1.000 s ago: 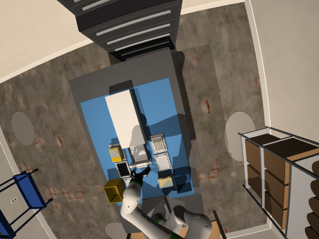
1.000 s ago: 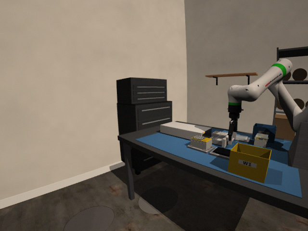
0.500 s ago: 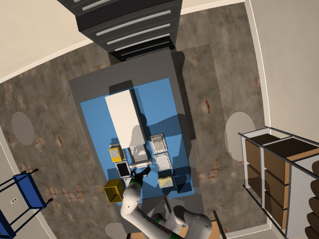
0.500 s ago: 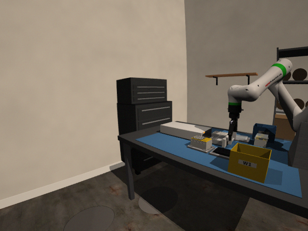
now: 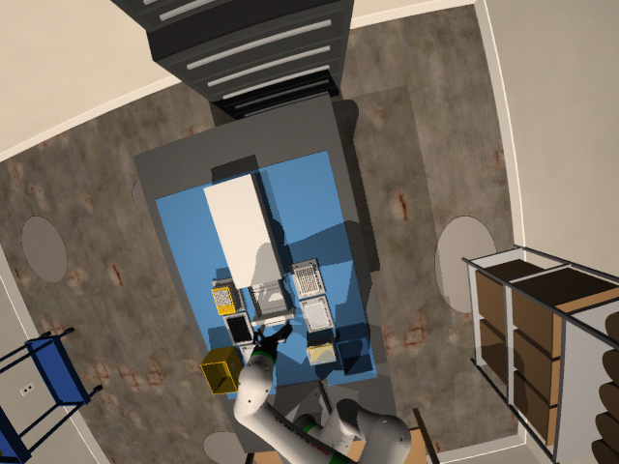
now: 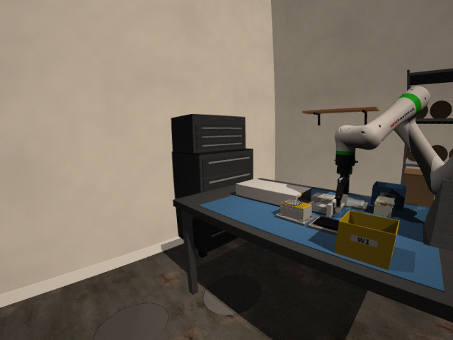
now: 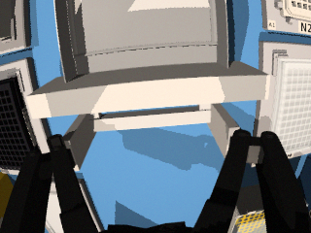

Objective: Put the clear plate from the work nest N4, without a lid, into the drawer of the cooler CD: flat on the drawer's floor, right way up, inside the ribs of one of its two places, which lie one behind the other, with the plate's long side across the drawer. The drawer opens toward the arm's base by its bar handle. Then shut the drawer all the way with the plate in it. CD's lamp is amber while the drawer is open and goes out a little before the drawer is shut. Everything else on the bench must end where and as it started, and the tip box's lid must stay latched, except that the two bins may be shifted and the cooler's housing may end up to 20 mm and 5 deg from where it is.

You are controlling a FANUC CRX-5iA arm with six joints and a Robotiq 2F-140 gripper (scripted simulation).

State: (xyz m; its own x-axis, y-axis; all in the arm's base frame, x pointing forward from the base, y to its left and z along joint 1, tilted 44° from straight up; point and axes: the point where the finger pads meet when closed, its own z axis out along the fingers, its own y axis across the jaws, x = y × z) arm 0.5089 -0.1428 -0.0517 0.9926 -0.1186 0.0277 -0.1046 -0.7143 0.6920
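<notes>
Now: the clear plate 18 cm to the right of my hand, 3 cm below it and 3 cm behind it. Round my hand: drawer: 14 cm ahead, 2 cm below, 1 cm to the right; then grey nest: 18 cm to the right, 4 cm below, 3 cm behind; then black plate: 19 cm to the left, 3 cm below, 1 cm ahead.
</notes>
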